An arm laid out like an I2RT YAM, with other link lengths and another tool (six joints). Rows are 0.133 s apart.
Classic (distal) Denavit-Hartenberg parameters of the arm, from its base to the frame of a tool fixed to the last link. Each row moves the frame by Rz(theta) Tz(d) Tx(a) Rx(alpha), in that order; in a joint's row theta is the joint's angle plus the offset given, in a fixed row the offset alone. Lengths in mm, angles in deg.
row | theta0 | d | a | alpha
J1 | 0 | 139.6 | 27.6 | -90
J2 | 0 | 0 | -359 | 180
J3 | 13.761 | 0 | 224.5 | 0
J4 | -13.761 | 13.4 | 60.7 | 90
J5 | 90 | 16.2 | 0 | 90
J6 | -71.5 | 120 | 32.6 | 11.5
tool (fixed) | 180 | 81.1 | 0 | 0
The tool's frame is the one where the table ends.
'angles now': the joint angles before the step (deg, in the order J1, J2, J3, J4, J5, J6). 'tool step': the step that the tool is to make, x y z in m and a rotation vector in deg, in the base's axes. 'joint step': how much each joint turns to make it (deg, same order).
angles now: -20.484, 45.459, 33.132, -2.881, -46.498, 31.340
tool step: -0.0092, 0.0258, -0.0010, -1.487, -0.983, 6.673
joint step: 4.725, -0.420, -0.376, -0.364, -1.586, -2.335
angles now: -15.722, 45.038, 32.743, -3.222, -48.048, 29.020
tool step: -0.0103, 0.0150, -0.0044, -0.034, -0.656, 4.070
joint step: 1.835, -0.969, -1.511, 0.646, -2.190, -0.712
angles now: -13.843, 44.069, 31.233, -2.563, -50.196, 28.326
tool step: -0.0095, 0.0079, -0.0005, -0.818, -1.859, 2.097
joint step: 0.435, -1.492, -1.147, 0.703, -1.515, -1.225
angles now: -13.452, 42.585, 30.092, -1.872, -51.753, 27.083
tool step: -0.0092, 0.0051, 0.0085, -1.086, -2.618, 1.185
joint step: -0.015, -1.782, 0.664, -0.570, -1.064, -1.166
